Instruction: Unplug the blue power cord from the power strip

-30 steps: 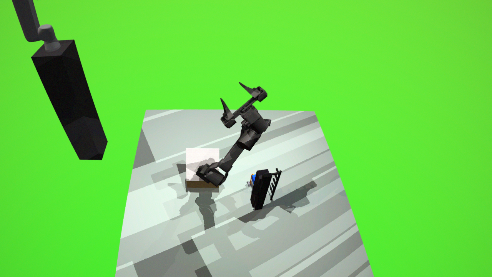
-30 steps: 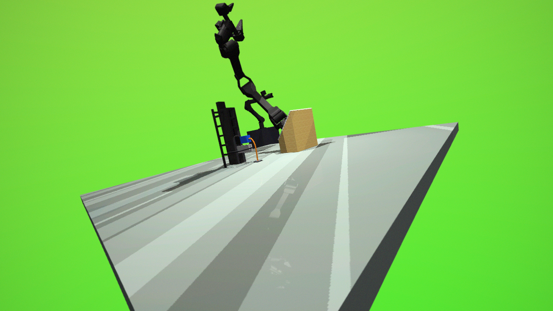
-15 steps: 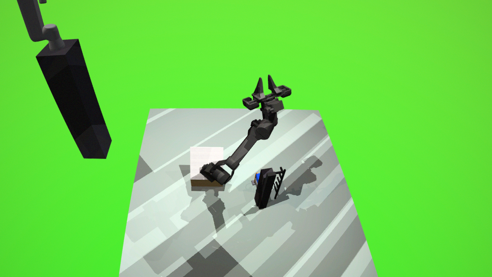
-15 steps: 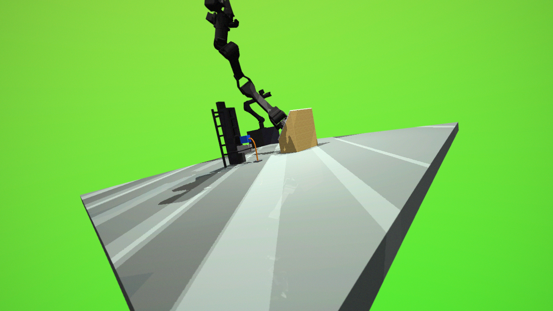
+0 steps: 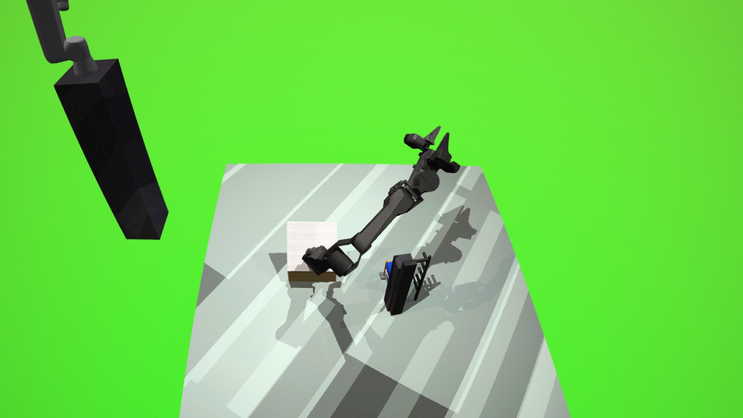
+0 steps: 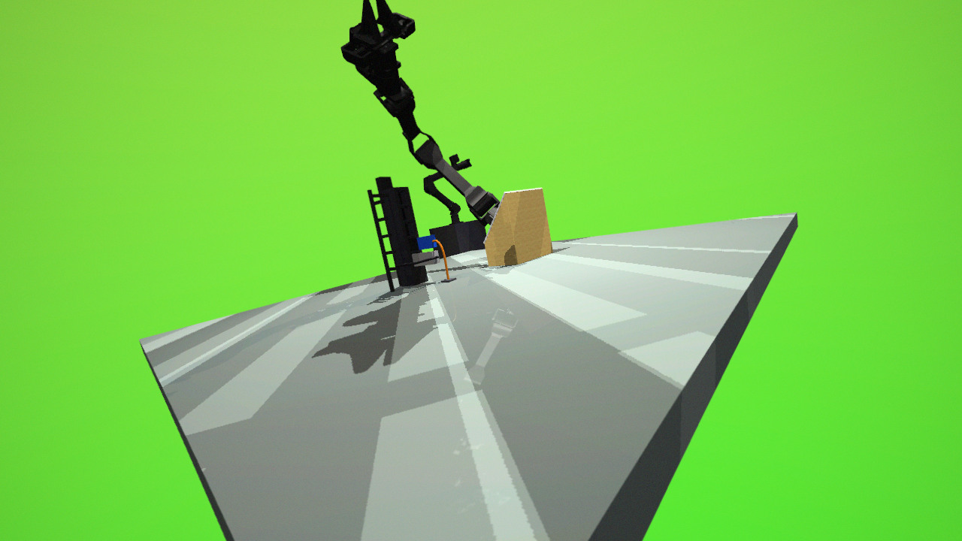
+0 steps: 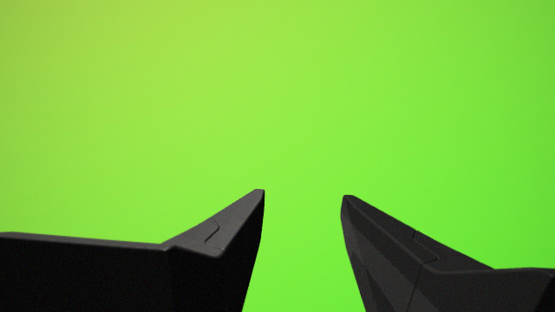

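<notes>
Now: the blue plug 500 mm below my gripper tip, 160 mm to the right of it and 110 mm behind it.
</notes>
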